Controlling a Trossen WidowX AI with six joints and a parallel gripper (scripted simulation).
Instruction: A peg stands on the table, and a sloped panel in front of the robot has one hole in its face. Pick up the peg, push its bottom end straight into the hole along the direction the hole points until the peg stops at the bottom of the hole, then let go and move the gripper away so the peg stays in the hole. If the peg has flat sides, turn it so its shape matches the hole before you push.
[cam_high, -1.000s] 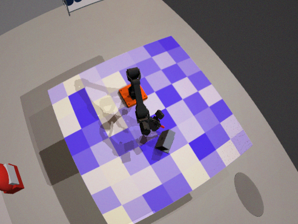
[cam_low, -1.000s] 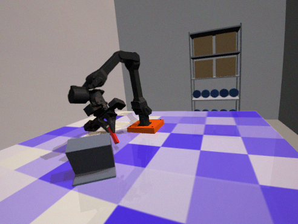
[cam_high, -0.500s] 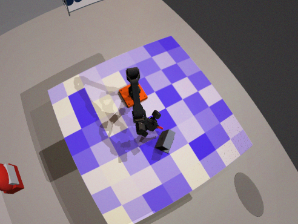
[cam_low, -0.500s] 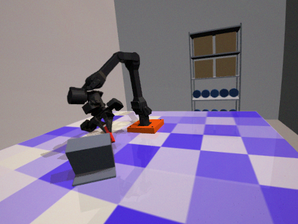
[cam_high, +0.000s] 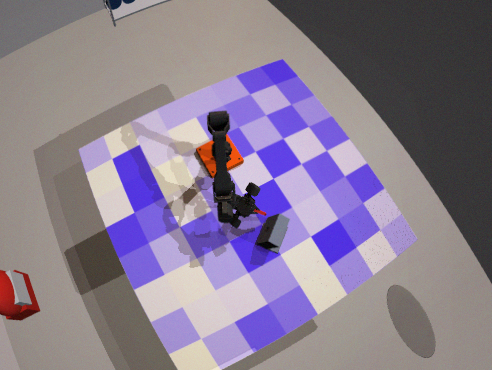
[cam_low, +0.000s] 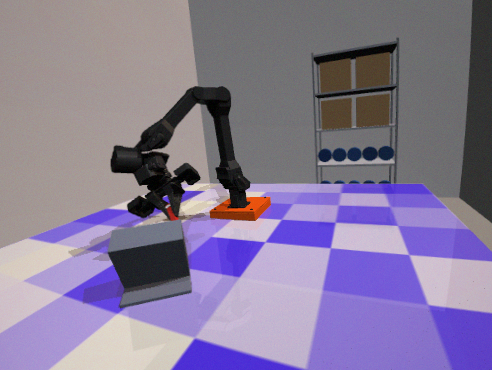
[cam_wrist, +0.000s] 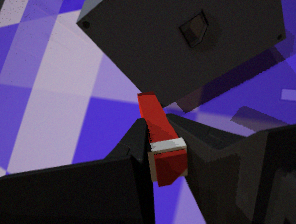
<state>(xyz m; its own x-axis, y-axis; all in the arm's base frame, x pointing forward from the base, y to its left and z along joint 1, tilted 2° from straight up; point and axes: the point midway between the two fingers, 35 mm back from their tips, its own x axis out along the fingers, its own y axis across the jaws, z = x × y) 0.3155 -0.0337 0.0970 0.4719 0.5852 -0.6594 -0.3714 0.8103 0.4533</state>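
Now: the grey sloped panel 10 cm ahead of my gripper tip, 1 cm to the left of it and 4 cm below it. Also, from my gripper tip: red peg (1 cm behind, 1 cm to the right, 1 cm above).
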